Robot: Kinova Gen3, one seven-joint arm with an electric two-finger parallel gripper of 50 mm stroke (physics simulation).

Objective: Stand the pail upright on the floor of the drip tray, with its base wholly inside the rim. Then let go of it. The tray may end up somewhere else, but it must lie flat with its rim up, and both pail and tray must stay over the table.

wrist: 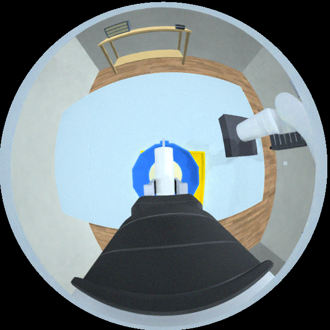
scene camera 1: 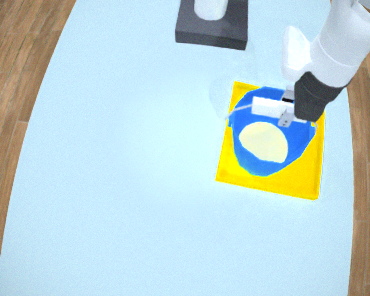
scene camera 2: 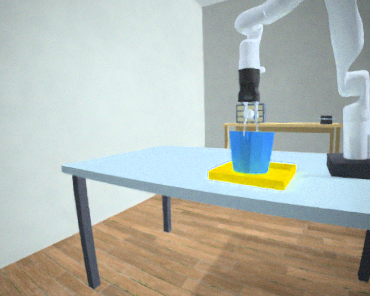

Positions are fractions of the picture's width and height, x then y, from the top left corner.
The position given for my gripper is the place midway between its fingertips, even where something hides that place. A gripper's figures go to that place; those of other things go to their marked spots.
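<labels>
My gripper (scene camera 1: 0.77,0.39): 0.61 m from the lens. Yellow drip tray (scene camera 1: 0.81,0.60): 0.81 m from the lens. Gripper nearer to the lens than the tray.
</labels>
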